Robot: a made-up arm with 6 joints.
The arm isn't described. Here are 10 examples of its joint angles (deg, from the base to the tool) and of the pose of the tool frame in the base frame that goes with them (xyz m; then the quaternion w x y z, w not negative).
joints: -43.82 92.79 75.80 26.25 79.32 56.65
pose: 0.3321 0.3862 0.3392 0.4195 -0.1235 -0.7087 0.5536
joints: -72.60 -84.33 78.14 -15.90 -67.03 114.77
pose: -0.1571 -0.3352 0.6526 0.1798 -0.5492 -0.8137 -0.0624
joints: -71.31 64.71 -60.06 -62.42 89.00 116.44
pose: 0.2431 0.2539 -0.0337 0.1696 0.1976 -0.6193 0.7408
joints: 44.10 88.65 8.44 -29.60 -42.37 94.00
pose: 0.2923 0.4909 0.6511 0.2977 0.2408 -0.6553 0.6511
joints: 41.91 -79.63 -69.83 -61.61 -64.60 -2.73
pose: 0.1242 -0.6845 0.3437 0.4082 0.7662 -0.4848 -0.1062
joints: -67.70 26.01 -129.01 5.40 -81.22 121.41
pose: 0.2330 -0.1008 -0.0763 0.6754 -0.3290 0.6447 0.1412
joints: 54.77 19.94 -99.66 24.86 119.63 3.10
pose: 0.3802 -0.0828 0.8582 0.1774 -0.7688 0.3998 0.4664
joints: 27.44 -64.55 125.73 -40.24 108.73 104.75
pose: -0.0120 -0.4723 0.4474 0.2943 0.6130 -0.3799 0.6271
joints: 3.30 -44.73 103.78 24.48 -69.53 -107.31
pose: 0.0916 -0.4655 0.6156 0.8469 0.3683 0.0584 0.3790
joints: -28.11 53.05 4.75 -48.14 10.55 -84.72
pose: 0.7143 0.2303 0.3477 0.8140 0.0242 0.5286 0.2393
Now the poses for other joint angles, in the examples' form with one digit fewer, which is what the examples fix.
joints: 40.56 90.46 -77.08 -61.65 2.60 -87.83
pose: 0.547 0.463 0.470 0.660 -0.590 0.433 -0.169
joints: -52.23 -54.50 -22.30 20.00 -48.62 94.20
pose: 0.076 -0.662 0.360 0.760 -0.175 0.012 -0.626
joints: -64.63 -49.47 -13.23 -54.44 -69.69 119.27
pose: 0.046 -0.572 0.354 0.456 -0.397 -0.646 -0.466
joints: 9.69 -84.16 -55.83 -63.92 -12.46 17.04
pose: -0.052 -0.627 0.342 0.672 0.232 -0.379 -0.592
